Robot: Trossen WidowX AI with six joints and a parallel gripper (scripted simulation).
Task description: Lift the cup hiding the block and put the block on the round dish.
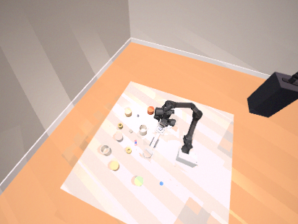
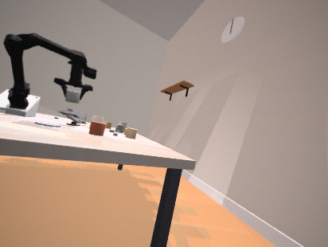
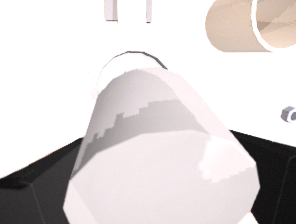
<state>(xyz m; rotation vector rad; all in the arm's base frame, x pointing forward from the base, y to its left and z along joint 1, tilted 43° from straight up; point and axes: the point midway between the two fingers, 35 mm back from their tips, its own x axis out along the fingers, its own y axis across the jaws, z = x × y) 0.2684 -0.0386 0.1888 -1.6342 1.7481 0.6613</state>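
My gripper tip is now 170 mm above the round light-blue dish, 100 mm to the left of it and 60 mm past it. From my gripper tip the other things lie so: balance (130 mm to the left, 130 mm below, 30 mm ahead).
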